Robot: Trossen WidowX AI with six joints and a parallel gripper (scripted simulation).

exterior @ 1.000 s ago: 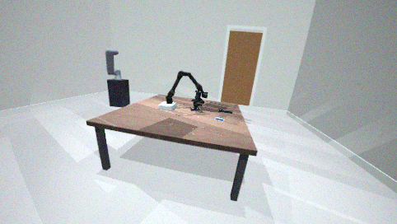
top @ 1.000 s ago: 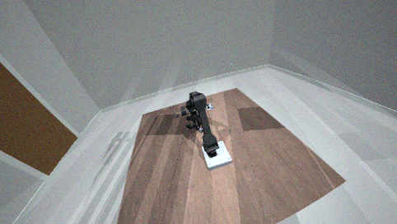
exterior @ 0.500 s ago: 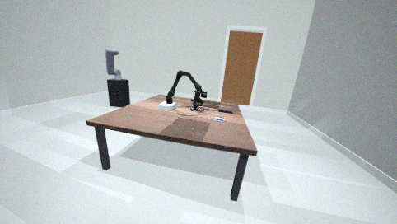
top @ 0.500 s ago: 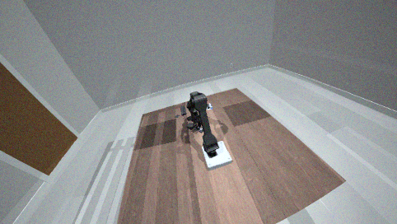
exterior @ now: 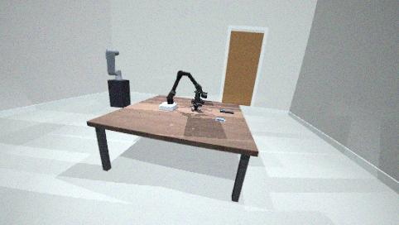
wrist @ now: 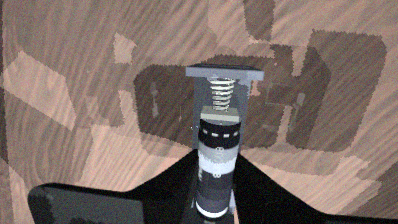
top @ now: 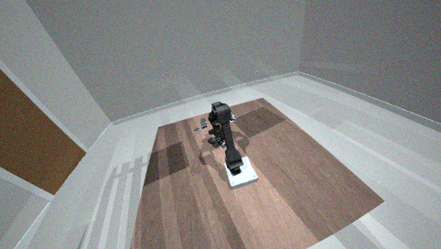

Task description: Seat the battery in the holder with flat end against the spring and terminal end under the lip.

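Right now my gripper tip is 1 cm below the battery.
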